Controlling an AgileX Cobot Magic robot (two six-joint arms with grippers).
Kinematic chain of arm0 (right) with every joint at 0, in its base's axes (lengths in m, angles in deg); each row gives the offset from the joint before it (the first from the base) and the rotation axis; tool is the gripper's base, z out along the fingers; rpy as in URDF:
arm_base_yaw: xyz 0 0 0.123 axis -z
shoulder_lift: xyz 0 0 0 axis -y
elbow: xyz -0.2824 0 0.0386 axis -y
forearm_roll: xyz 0.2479 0 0.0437 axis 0.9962 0 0.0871
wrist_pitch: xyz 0 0 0 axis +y
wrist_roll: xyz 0.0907 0 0.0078 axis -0.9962 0 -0.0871
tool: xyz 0 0 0 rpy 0 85 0
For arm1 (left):
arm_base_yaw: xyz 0 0 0.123 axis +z
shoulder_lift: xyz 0 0 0 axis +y
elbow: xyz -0.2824 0 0.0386 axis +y
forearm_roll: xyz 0.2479 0 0.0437 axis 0.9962 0 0.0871
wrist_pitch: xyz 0 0 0 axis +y
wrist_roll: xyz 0.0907 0 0.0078 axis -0.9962 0 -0.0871
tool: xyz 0 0 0 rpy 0 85 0
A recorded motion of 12 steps. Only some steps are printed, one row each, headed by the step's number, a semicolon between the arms.
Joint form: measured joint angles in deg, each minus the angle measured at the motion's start. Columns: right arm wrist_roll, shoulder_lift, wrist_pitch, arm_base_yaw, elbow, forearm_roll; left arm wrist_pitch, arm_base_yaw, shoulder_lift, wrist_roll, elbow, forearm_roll.
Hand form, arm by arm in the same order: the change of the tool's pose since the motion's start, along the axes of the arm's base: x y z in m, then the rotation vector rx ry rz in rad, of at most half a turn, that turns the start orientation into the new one. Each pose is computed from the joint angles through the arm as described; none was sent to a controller.
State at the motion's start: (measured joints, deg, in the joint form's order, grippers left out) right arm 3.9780 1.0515 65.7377 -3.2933 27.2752 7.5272; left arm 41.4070 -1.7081 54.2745 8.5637 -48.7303 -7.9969
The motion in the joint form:
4: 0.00 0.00 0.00 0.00 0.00 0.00; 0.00 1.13 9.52 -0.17 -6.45 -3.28
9: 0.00 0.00 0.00 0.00 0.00 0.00; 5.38 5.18 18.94 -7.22 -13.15 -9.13
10: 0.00 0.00 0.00 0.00 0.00 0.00; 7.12 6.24 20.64 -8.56 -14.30 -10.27
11: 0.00 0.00 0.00 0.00 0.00 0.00; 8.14 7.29 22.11 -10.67 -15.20 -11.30
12: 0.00 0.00 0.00 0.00 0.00 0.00; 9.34 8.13 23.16 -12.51 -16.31 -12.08
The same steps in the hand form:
4: 0.0000 0.0000 0.0000 0.0000 0.0000 0.0000; 0.0411 -0.0002 0.0022 -0.0540 0.0543 0.0198
9: 0.0000 0.0000 0.0000 0.0000 0.0000 0.0000; 0.0779 0.0102 -0.0053 -0.0775 0.1721 -0.0117
10: 0.0000 0.0000 0.0000 0.0000 0.0000 0.0000; 0.0835 0.0137 -0.0081 -0.0866 0.2050 -0.0177
11: 0.0000 0.0000 0.0000 0.0000 0.0000 0.0000; 0.0887 0.0176 -0.0108 -0.0847 0.2236 -0.0311
12: 0.0000 0.0000 0.0000 0.0000 0.0000 0.0000; 0.0925 0.0207 -0.0106 -0.0812 0.2349 -0.0466

